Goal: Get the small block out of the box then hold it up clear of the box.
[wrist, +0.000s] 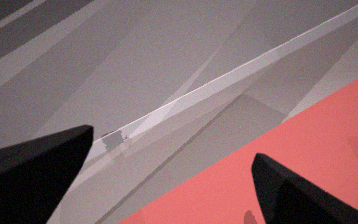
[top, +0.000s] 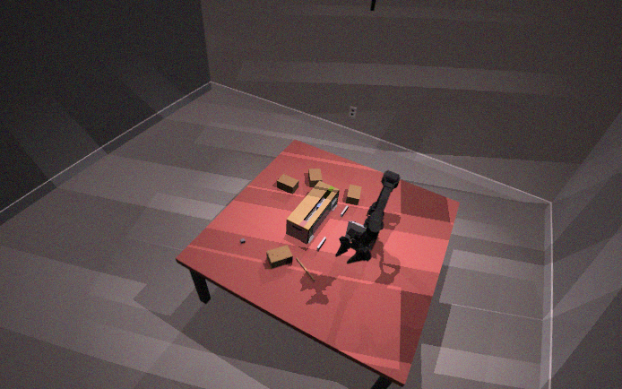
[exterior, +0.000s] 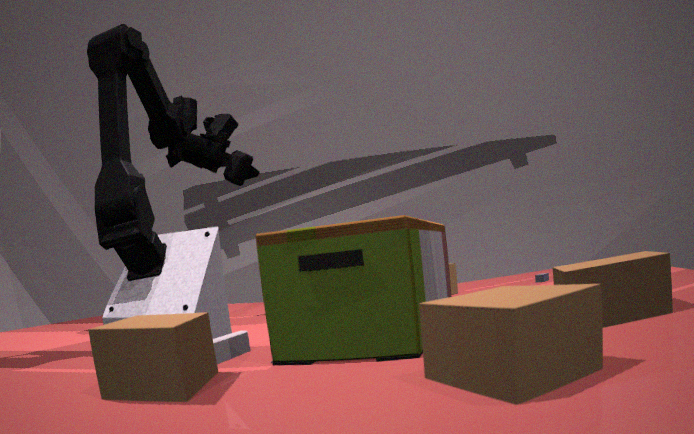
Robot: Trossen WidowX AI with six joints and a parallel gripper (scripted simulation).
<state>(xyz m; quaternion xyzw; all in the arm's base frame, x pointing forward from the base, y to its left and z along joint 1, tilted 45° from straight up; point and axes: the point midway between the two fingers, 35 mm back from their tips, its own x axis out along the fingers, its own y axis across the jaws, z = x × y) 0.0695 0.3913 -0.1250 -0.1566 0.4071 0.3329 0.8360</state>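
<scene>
The blue block is 250 mm ahead of my gripper tip, 460 mm to the right of it and 220 mm below it. The rest, counted from my gripper tip: small grey piece (580 mm ahead, 100 mm to the right, 300 mm below); then thin stick (180 mm ahead, 80 mm to the right, 300 mm below); then long box (240 mm ahead, 430 mm to the right, 240 mm below).
</scene>
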